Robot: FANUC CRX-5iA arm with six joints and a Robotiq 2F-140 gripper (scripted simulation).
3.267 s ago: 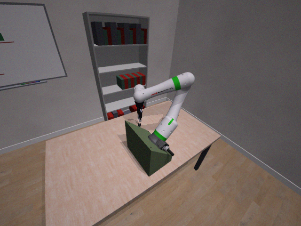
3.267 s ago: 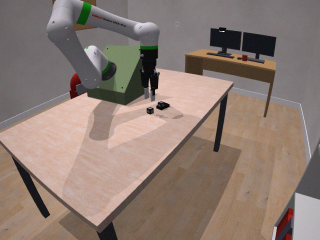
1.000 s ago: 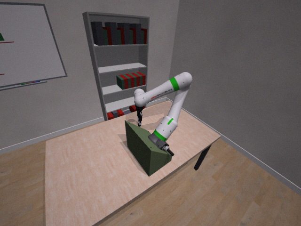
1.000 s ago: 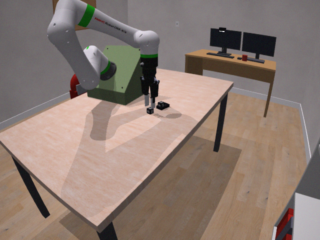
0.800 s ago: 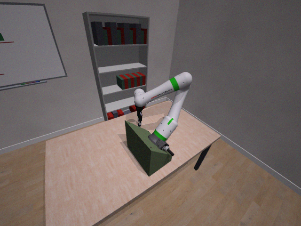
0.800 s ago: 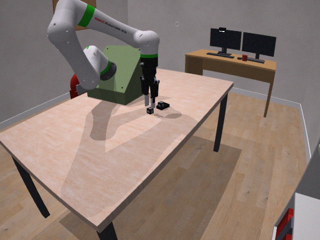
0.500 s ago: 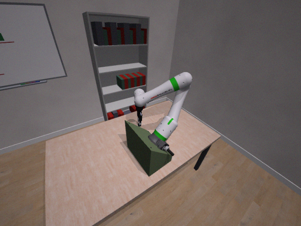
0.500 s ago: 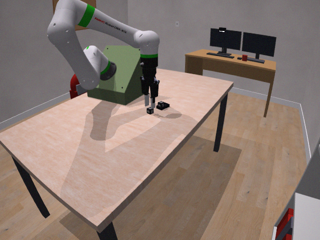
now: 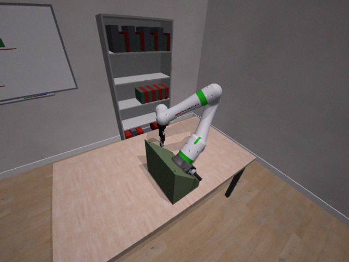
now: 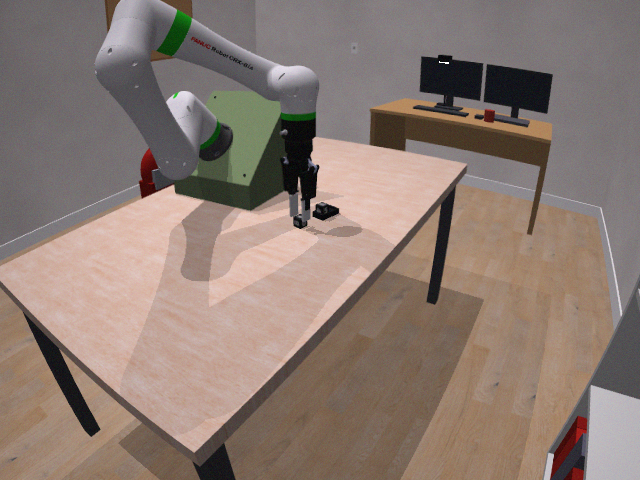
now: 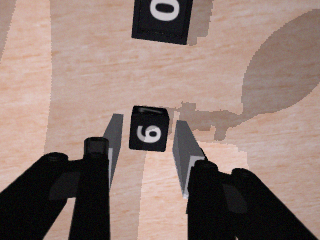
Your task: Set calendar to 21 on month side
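Now: hand 10 cm to the right of the black tray, 5 cm above it and 3 cm short of it.
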